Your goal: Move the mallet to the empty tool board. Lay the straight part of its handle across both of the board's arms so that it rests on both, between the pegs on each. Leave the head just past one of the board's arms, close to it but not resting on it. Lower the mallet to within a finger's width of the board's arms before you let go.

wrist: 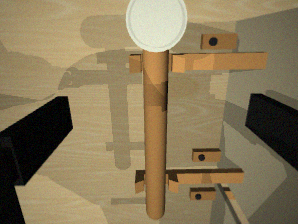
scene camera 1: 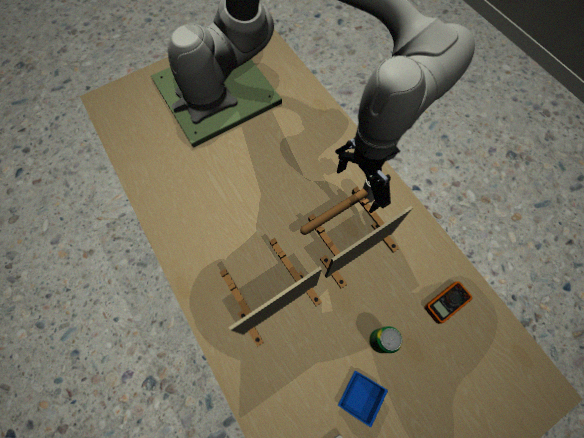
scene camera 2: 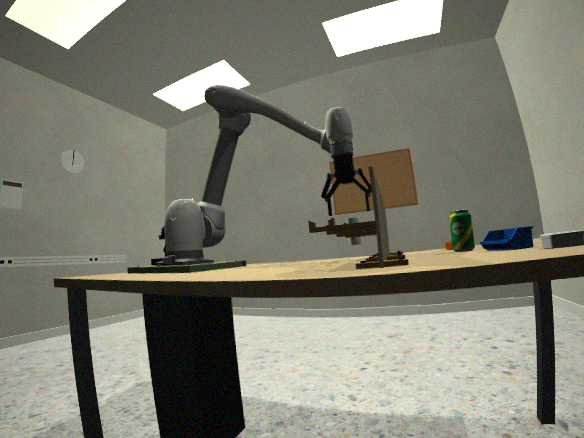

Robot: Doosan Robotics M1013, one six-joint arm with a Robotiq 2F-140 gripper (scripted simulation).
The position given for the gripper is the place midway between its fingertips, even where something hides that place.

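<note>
The gripper (scene camera 1: 356, 189) (scene camera 2: 349, 213) (wrist: 159, 111) shares its scene with a mallet (scene camera 1: 366, 192), a tool board (scene camera 1: 382, 230) and a blue bin (scene camera 2: 520, 238). In the wrist view, the blue bin is out of frame.
</note>
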